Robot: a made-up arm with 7 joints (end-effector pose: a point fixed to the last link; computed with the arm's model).
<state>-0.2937 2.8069 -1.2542 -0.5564 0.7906 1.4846 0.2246</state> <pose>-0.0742 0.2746 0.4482 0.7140 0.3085 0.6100 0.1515</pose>
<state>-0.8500 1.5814 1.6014 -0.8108 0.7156 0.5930 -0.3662</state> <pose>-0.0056 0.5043 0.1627 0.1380 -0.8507 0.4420 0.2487</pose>
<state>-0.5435 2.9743 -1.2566 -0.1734 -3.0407 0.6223 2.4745</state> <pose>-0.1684 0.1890 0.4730 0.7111 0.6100 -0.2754 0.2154</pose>
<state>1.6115 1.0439 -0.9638 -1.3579 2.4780 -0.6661 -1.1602</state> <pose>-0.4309 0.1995 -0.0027 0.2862 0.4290 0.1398 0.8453</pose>
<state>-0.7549 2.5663 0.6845 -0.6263 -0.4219 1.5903 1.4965</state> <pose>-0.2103 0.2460 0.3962 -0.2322 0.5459 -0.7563 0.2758</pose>
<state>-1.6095 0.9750 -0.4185 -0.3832 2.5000 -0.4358 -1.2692</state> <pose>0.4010 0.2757 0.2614 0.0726 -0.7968 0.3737 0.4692</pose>
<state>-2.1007 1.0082 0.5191 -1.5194 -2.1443 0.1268 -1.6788</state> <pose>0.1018 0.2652 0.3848 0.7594 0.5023 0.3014 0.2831</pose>
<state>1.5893 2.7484 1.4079 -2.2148 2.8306 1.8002 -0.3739</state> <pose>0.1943 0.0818 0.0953 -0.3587 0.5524 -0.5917 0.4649</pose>
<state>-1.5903 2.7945 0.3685 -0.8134 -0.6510 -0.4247 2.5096</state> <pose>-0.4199 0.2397 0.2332 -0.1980 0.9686 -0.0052 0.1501</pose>
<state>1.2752 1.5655 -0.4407 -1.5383 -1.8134 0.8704 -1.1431</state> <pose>-0.1609 0.4076 -0.0372 -0.2544 -0.2634 0.7516 0.5486</pose>
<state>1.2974 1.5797 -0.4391 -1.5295 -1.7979 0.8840 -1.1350</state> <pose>-0.1619 0.4097 -0.0319 -0.2468 -0.2666 0.7543 0.5468</pose>
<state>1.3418 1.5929 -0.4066 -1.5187 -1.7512 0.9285 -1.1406</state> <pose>-0.1627 0.4128 -0.0222 -0.2450 -0.2934 0.7509 0.5385</pose>
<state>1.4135 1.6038 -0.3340 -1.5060 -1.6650 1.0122 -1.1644</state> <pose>-0.1628 0.4170 -0.0076 -0.2493 -0.3510 0.7362 0.5221</pose>
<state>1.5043 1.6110 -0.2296 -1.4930 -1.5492 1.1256 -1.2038</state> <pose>-0.1620 0.4212 0.0106 -0.2548 -0.4326 0.7063 0.4990</pose>
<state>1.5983 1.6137 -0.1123 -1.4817 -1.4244 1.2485 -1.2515</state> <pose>-0.1602 0.4245 0.0293 -0.2557 -0.5222 0.6628 0.4719</pose>
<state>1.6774 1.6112 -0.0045 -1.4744 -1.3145 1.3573 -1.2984</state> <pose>-0.1583 0.4262 0.0453 -0.2508 -0.6010 0.6153 0.4442</pose>
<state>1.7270 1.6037 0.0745 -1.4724 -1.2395 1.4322 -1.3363</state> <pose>-0.1571 0.4265 0.0557 -0.2441 -0.6558 0.5770 0.4212</pose>
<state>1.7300 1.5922 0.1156 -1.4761 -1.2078 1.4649 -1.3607</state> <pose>-0.1556 0.4264 0.0584 -0.2455 -0.6846 0.5547 0.4041</pose>
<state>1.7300 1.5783 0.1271 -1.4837 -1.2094 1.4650 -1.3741</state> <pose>-0.1584 0.4248 0.0588 -0.2430 -0.6897 0.5524 0.4001</pose>
